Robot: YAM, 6 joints.
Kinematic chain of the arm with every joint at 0, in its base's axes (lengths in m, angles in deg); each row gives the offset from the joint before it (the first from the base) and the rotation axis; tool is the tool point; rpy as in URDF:
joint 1: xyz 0 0 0.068 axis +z
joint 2: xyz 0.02 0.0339 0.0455 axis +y
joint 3: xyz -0.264 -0.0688 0 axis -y
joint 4: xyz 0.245 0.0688 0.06 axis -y
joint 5: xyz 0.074 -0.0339 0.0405 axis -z
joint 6: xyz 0.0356 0 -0.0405 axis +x
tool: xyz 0 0 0 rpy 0 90 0
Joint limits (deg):
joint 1: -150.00..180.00
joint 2: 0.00..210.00
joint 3: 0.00..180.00
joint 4: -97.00..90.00
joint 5: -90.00..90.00
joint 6: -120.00..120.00
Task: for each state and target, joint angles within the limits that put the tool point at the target. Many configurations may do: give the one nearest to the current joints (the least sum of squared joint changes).
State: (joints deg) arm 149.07 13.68 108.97 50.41 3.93 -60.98
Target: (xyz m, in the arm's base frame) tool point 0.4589 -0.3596 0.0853
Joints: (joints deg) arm 141.73 0.00 158.19 57.25 3.15 -60.98
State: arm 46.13 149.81 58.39 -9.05 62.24 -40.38
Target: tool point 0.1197 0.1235 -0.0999
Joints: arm 56.31 155.31 42.99 -13.30 60.88 -40.38
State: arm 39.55 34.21 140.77 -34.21 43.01 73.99
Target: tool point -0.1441 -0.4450 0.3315
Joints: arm 68.82 0.61 139.14 -48.69 47.86 73.99
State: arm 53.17 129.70 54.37 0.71 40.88 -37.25
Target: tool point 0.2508 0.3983 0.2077
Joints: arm 60.54 118.20 82.68 9.24 39.08 -37.25
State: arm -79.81 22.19 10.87 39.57 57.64 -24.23
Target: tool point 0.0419 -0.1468 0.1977
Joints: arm -63.47 39.80 6.03 34.70 52.07 -24.23
